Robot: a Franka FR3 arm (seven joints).
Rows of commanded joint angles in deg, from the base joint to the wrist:
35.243, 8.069, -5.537, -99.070, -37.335, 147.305, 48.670
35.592, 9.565, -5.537, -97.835, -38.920, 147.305, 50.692
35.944, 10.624, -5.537, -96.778, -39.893, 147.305, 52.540
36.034, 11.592, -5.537, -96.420, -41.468, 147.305, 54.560
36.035, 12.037, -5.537, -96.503, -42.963, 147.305, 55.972
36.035, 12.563, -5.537, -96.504, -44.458, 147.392, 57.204
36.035, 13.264, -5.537, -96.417, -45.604, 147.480, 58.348
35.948, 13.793, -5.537, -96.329, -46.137, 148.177, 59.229
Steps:
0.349, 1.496, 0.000, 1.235, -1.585, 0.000, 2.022
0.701, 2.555, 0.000, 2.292, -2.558, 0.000, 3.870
0.791, 3.523, 0.000, 2.650, -4.133, 0.000, 5.890
0.792, 3.968, 0.000, 2.567, -5.628, 0.000, 7.302
0.792, 4.494, 0.000, 2.566, -7.123, 0.087, 8.534
0.792, 5.195, 0.000, 2.653, -8.269, 0.175, 9.678
0.705, 5.724, 0.000, 2.741, -8.802, 0.872, 10.559

